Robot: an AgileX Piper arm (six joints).
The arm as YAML. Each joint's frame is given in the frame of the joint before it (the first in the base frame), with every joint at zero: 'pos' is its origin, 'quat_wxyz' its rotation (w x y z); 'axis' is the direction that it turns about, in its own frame. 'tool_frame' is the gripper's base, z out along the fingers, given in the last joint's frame.
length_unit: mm
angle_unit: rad
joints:
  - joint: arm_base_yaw
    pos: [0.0, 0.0, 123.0]
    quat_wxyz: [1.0, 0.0, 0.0, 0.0]
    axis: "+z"
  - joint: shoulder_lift
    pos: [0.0, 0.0, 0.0]
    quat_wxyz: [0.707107, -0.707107, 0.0, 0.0]
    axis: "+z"
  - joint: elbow
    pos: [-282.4, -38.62, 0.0]
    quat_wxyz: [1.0, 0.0, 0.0, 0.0]
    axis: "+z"
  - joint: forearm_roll
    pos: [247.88, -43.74, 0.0]
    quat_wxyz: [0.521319, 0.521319, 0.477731, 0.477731]
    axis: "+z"
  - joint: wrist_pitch
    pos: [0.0, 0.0, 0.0]
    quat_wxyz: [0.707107, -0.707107, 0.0, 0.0]
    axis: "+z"
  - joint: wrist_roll
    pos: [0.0, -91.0, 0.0]
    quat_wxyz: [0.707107, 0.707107, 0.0, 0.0]
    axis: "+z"
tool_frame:
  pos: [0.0, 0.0, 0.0]
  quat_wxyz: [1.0, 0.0, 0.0, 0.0]
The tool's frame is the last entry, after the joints.
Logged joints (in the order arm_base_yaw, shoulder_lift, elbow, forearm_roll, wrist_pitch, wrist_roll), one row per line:
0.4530 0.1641 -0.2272 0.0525 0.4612 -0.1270
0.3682 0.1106 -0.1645 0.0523 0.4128 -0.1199
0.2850 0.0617 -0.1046 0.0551 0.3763 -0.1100
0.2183 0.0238 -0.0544 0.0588 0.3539 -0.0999
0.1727 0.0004 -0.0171 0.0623 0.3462 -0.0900
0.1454 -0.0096 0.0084 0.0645 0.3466 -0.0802
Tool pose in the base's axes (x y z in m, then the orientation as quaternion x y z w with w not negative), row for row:
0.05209 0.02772 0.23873 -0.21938 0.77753 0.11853 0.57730
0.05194 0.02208 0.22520 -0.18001 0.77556 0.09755 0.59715
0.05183 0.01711 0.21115 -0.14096 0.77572 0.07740 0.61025
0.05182 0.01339 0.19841 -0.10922 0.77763 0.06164 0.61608
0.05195 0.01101 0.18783 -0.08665 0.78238 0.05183 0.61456
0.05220 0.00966 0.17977 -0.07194 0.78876 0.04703 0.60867
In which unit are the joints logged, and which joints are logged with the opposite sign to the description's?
The joints are logged in radians. Opposite sign: none.
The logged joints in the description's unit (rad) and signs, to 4 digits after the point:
0.4530 0.1641 -0.2272 0.0525 0.4612 -0.1270
0.3682 0.1106 -0.1645 0.0523 0.4128 -0.1199
0.2850 0.0617 -0.1046 0.0551 0.3763 -0.1100
0.2183 0.0238 -0.0544 0.0588 0.3539 -0.0999
0.1727 0.0004 -0.0171 0.0623 0.3462 -0.0900
0.1454 -0.0096 0.0084 0.0645 0.3466 -0.0802

